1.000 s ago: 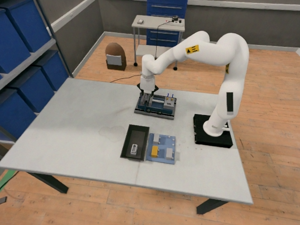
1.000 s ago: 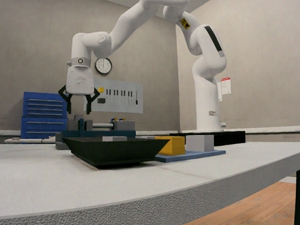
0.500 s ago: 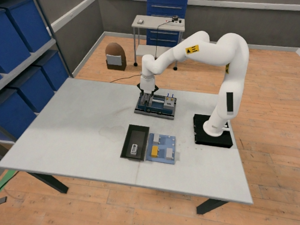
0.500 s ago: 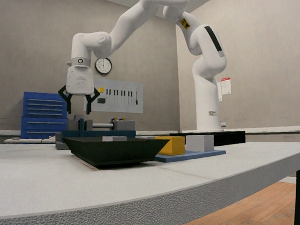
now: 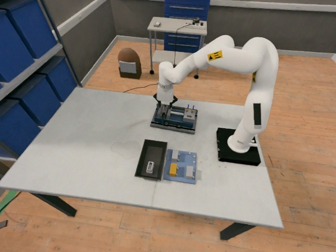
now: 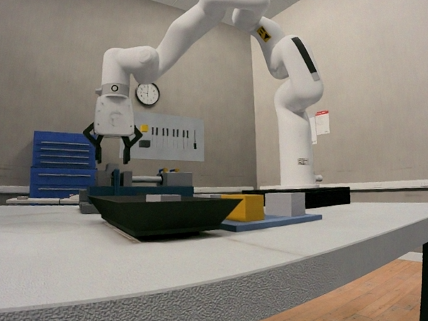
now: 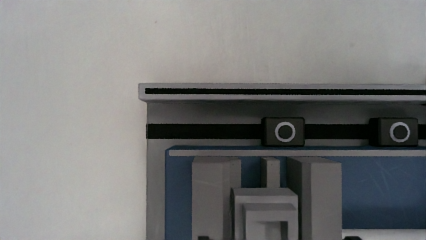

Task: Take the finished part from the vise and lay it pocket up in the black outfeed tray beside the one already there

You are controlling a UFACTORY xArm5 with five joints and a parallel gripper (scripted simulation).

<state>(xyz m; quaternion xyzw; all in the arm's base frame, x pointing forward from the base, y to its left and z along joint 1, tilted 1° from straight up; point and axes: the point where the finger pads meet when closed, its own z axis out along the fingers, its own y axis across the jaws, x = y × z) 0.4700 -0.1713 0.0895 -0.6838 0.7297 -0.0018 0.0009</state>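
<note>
My gripper is now 70 mm past the blue vise, 10 mm to the right of it and 90 mm above it. The rest, counted from my hand: blue fixture plate 140 mm behind, 340 mm to the left, 130 mm below; then yellow block 100 mm behind, 390 mm to the left, 110 mm below.
</note>
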